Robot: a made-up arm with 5 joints.
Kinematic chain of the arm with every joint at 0, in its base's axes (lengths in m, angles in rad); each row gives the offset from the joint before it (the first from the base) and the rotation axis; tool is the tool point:
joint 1: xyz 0 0 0.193 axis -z
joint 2: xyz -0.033 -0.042 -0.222 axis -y
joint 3: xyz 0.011 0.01 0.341 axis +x
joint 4: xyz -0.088 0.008 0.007 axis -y
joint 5: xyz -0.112 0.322 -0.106 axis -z
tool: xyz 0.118 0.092 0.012
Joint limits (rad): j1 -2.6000..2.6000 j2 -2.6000..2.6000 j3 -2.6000..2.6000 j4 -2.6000..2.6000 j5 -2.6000..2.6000
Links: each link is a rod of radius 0.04 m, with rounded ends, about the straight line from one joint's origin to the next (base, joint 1, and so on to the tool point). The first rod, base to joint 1, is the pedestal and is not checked.
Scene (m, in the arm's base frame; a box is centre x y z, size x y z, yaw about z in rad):
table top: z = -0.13
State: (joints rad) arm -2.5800 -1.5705 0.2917 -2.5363 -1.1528
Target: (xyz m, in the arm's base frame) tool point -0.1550 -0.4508 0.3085
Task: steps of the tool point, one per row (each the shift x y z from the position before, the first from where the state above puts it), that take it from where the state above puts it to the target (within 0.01 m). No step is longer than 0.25 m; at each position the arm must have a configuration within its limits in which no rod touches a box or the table.
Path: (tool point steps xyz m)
1: 0.0522 -0.0768 0.1868
2: 0.1032 -0.0996 0.1356
3: 0.1342 -0.1072 0.0694
4: 0.1415 -0.0983 -0.0007
5: 0.1264 -0.0746 -0.0624

